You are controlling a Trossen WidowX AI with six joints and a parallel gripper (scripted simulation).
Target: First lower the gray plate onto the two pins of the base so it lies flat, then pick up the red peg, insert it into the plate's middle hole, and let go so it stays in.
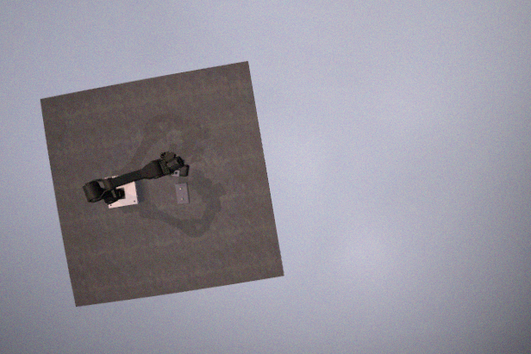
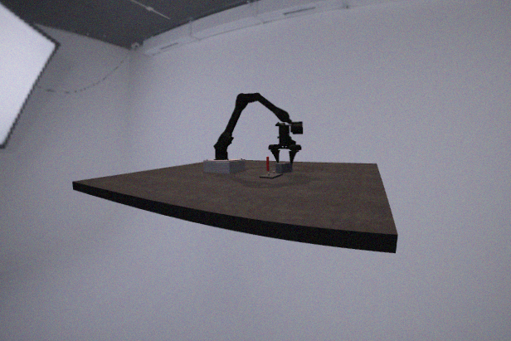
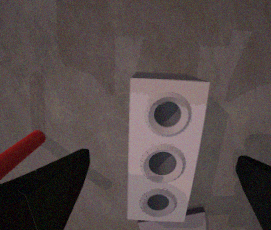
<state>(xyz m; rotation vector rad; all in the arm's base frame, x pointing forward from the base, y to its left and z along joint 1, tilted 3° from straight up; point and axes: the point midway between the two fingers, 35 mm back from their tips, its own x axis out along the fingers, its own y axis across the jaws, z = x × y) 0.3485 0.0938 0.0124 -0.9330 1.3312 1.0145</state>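
My gripper tip is 1 cm above the gray plate. From my gripper tip the other things lie so: red peg (11 cm behind, 2 cm to the left, 1 cm below).
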